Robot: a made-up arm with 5 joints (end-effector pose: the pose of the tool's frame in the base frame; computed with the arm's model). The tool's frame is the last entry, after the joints.
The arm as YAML. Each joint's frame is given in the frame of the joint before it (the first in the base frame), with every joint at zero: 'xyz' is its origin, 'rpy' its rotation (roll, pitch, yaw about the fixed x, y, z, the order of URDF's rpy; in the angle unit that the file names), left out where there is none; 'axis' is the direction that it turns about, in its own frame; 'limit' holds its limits. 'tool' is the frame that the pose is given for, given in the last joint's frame.
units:
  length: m
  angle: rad
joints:
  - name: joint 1
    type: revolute
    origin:
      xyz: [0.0, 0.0, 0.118]
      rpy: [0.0, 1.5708, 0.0]
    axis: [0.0, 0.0, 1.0]
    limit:
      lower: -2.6
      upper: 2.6
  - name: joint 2
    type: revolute
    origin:
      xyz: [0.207, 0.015, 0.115]
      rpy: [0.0, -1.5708, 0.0]
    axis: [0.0, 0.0, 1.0]
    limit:
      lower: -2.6
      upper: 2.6
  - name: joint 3
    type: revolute
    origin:
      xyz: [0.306, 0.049, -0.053]
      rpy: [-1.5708, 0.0, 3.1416]
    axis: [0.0, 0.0, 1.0]
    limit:
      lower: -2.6
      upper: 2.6
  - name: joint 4
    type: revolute
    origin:
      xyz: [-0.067, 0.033, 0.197]
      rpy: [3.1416, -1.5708, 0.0]
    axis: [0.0, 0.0, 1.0]
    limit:
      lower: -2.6
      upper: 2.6
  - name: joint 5
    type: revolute
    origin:
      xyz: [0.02, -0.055, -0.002]
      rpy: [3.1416, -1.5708, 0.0]
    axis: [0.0, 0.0, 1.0]
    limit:
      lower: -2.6
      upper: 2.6
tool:
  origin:
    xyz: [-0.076, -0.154, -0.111]
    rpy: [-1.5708, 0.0, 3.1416]
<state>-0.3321 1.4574 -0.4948 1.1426 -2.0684</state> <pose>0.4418 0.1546 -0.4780 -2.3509 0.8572 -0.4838</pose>
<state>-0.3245 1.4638 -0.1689 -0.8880 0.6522</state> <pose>0.3310 0.2847 -0.1449 0.6536 0.3720 0.9256</pose>
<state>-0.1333 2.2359 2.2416 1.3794 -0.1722</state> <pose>-0.0218 0.2576 0.0224 0.9856 -1.0676 0.2783</pose>
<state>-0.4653 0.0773 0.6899 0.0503 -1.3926</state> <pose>0.6937 -0.1006 -0.0765 -0.4989 0.6964 -0.1341</pose>
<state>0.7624 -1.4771 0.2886 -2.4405 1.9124</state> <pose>-0.0610 0.0230 -0.1900 -0.3118 0.9712 2.0328</pose>
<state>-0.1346 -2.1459 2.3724 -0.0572 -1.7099</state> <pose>-0.0775 -0.1890 0.1592 -0.7976 -0.4903 -1.9921</pose>
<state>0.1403 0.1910 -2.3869 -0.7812 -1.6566</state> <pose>0.2098 0.1009 -0.2274 -0.6224 -2.2004 0.2847</pose>
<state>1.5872 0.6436 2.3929 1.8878 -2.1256</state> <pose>0.5174 0.1118 -0.0223 2.5539 1.0114 -0.6399</pose>
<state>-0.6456 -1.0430 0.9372 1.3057 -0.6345</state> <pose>0.2944 -0.4838 0.2955 -1.4763 -0.3651 -2.0098</pose>
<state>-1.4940 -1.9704 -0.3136 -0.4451 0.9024</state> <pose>-0.1142 -0.1852 0.3522 -1.0534 -2.2292 -1.1488</pose>
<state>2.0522 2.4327 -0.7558 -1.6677 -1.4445</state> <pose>-0.2505 0.1467 0.6340 -0.7681 0.3559 2.5901</pose>
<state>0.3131 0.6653 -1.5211 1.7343 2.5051</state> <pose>0.4550 -0.0324 -0.0832 1.2336 -0.8474 2.1791</pose>
